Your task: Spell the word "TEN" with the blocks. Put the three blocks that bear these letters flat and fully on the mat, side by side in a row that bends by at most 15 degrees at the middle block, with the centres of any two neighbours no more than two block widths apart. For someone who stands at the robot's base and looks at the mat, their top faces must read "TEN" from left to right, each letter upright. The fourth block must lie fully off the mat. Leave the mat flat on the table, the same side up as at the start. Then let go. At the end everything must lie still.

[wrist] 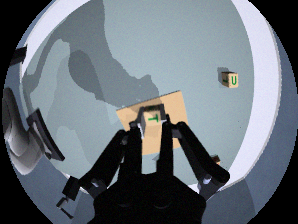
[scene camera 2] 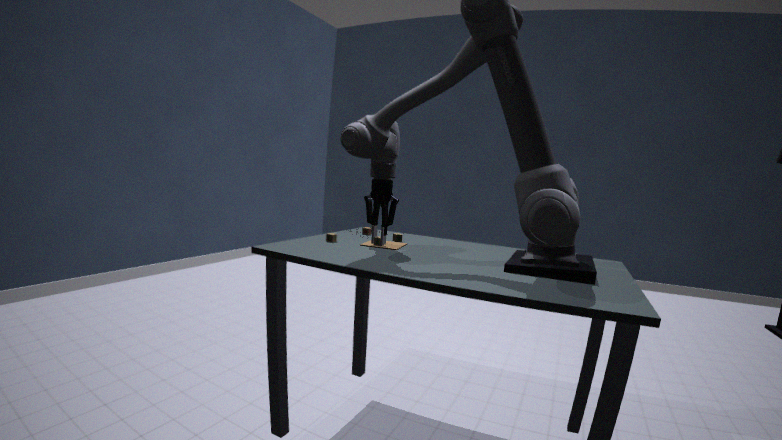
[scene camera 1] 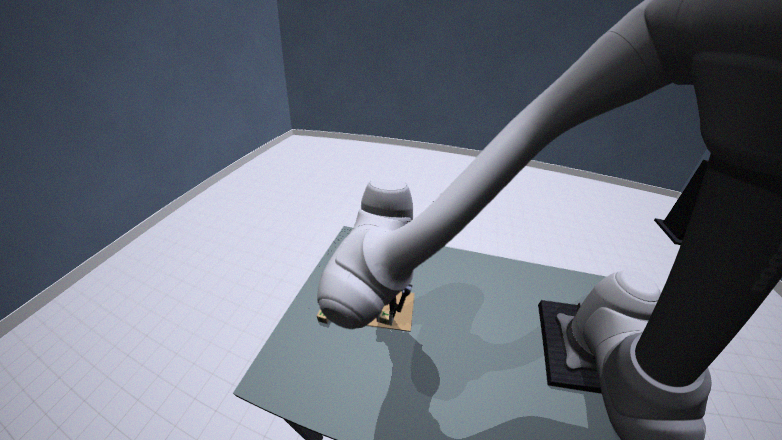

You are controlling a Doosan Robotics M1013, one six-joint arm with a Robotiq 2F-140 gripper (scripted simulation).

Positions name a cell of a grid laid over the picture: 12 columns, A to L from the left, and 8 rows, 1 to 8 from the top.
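Observation:
A tan mat (wrist: G4) is visible. My gripper (scene camera 2: F5) (wrist: G4) is visible too.

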